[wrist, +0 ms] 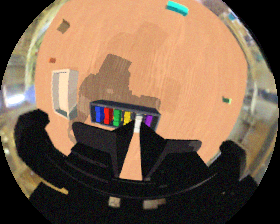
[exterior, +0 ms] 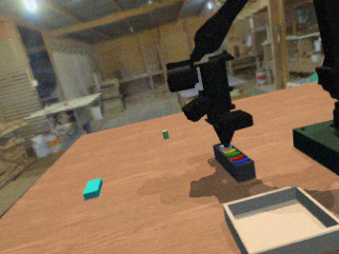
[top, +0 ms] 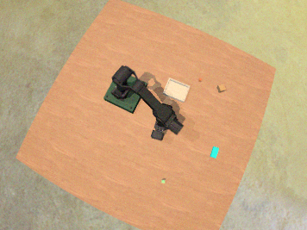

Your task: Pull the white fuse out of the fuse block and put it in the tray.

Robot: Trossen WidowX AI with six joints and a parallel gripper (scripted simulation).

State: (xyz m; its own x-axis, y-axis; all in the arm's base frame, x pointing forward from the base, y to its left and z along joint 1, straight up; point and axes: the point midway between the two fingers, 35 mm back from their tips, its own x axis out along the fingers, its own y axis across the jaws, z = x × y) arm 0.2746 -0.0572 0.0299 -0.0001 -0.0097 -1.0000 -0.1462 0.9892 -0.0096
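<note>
Right now the grey tray is 230 mm to the left of my gripper tip, 40 mm below it and 10 mm behind it. Round my gripper tip: white fuse (10 mm below); then teal block (350 mm ahead, 40 mm below, 10 mm to the right); then small green block (280 mm to the right, 150 mm ahead, 30 mm below).
</note>
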